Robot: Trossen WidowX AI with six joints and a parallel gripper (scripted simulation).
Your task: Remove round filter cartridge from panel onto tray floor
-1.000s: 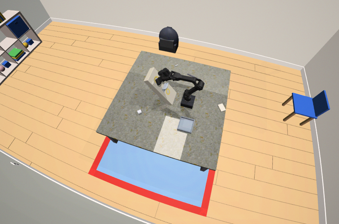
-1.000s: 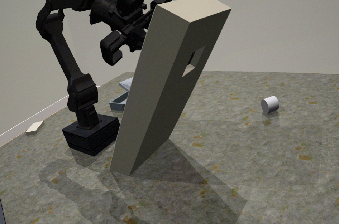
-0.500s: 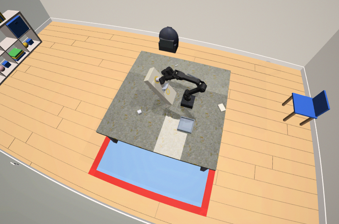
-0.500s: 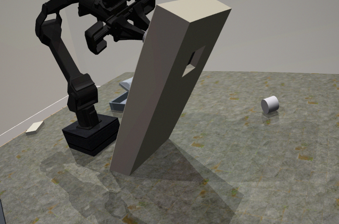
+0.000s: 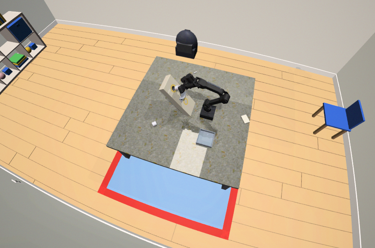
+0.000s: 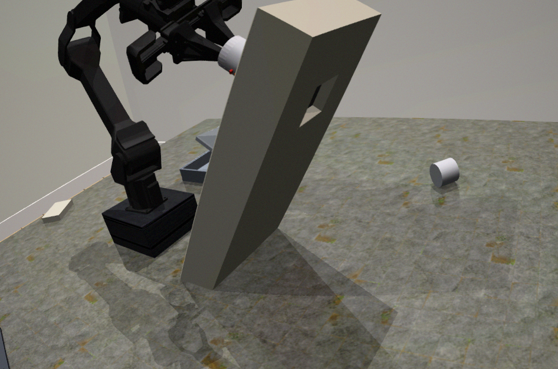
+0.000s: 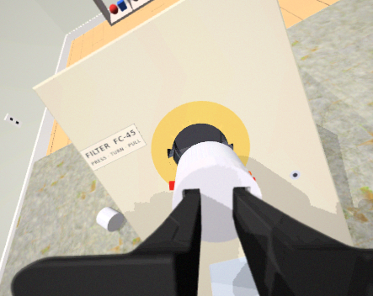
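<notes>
My gripper tip is now 30 mm past the pale ledge, 10 mm to the right of it and 130 mm above it. Round my gripper tip: filter cartridge 10 mm ahead, 10 mm below; then grey tray 310 mm behind, 330 mm to the left, 300 mm below; then pale flat block 700 mm behind, 60 mm to the left, 310 mm below.
</notes>
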